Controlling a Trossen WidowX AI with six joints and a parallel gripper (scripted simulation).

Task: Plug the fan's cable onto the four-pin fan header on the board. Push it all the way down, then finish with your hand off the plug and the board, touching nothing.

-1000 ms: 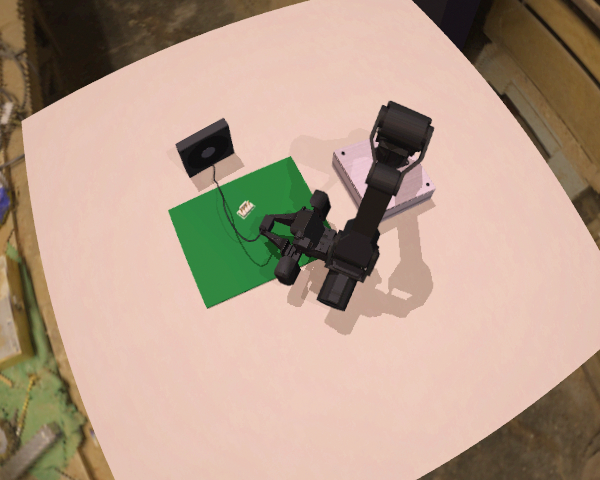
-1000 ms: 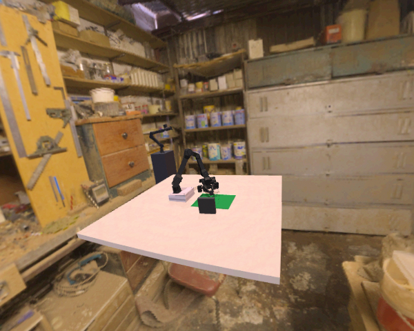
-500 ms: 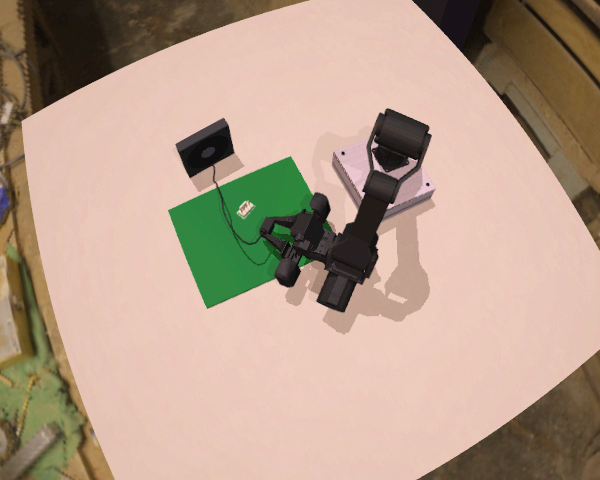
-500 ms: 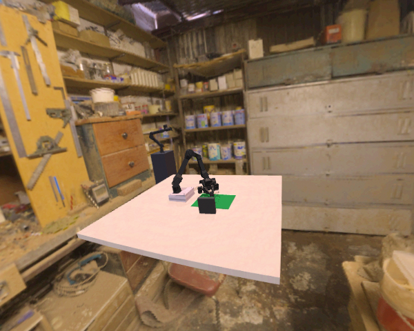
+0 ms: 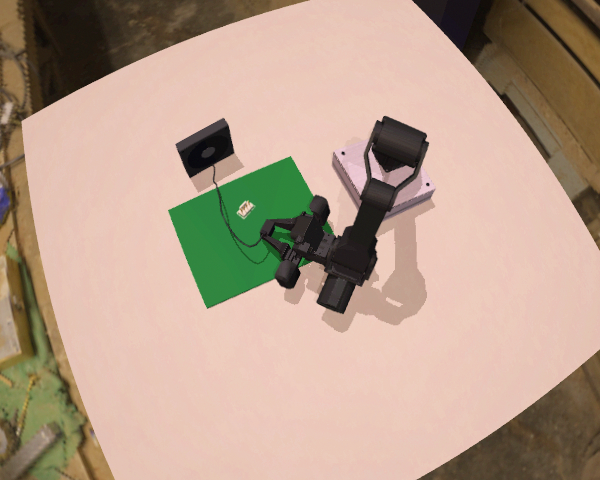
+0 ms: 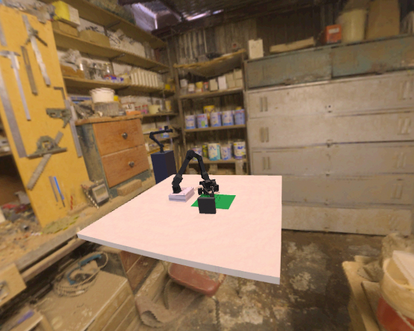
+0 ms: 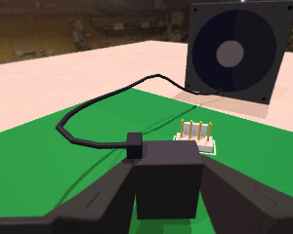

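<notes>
My gripper tip is 50 mm above the green board, 30 mm to the left of it and 30 mm short of it. From my gripper tip the other things lie so: dark plug (10 mm below); black fan (220 mm to the right, 40 mm ahead, 20 mm above); white four-pin header (70 mm to the right, 40 mm below, 20 mm ahead).
</notes>
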